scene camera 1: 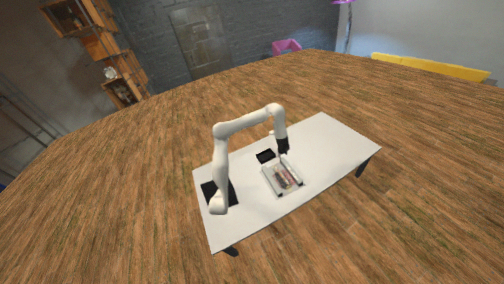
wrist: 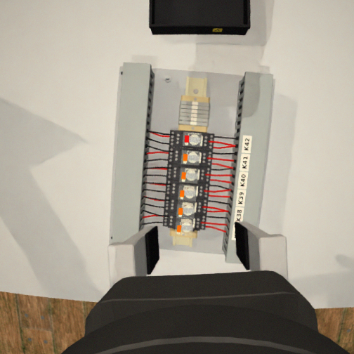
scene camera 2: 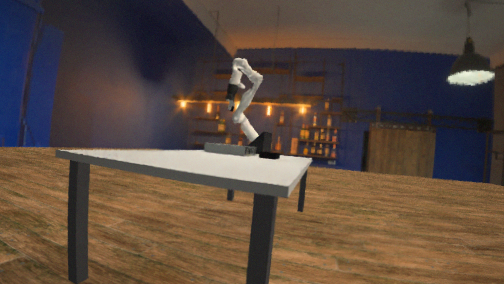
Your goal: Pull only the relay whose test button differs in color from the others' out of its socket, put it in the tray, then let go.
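Seen in the pictures: gripper, fingertip midpoint: (scene camera 1: 283, 156) (scene camera 2: 230, 110); arm's base at its link origin: (scene camera 2: 256, 141).
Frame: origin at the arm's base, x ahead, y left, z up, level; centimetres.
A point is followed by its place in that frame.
In the wrist view, the relay with a red test button (wrist: 193, 139) sits in the top socket of the row, beside label K42. Several relays with orange buttons, such as this relay (wrist: 191, 175), stand in the sockets below it. The black tray (wrist: 200, 30) (scene camera 1: 265, 156) @[z -10.8, x 51.3, y 20.2 cm] (scene camera 2: 269, 155) @[z -9.0, x 59.2, y 20.4 cm] lies beyond the top end of the panel and is partly cut off in the wrist view. My gripper (wrist: 196, 240) (scene camera 1: 283, 153) @[z 19.4, x 48.4, y -11.6 cm] (scene camera 2: 230, 107) @[z 19.4, x 48.4, y -11.6 cm] is open and empty, above the panel. In the wrist view its fingers show near the panel's lower end, on either side of the relay row's line.
Grey wire ducts (wrist: 131, 150) (wrist: 258, 165) run along both sides of the relay row, with red and black wires between. A terminal block (wrist: 194, 113) sits on the rail above the row. The panel and tray lie on a white table (scene camera 1: 330, 145) @[z -11.1, x 110.3, y -9.2 cm] (scene camera 2: 200, 167) @[z -11.1, x 140.0, y 10.8 cm].
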